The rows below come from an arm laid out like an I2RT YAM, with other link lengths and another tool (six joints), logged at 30 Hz.
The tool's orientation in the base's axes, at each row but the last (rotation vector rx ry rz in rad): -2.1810 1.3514 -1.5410; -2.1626 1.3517 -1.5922; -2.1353 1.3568 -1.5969; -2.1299 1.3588 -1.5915; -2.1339 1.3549 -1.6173; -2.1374 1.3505 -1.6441; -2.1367 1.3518 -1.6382
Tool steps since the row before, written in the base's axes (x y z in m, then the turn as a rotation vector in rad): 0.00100 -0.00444 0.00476 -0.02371 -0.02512 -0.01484; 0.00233 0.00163 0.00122 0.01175 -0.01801 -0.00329; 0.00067 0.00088 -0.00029 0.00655 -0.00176 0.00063; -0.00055 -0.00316 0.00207 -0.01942 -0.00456 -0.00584; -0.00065 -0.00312 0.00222 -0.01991 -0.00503 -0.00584; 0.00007 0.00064 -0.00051 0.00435 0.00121 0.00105; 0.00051 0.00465 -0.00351 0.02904 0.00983 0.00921
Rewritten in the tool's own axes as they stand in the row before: 0.00655 -0.00070 0.00019 0.00668 0.03683 -0.00352; -0.00022 -0.00299 0.00077 0.01105 0.00575 0.01784; -0.00082 -0.00072 0.00035 0.00187 -0.00304 0.00580; 0.00371 0.00090 -0.00016 -0.00114 0.01702 -0.01188; 0.00377 0.00089 -0.00025 -0.00081 0.01757 -0.01211; -0.00081 -0.00013 0.00001 -0.00006 -0.00377 0.00269; -0.00576 -0.00101 0.00000 -0.00008 -0.02750 0.01639
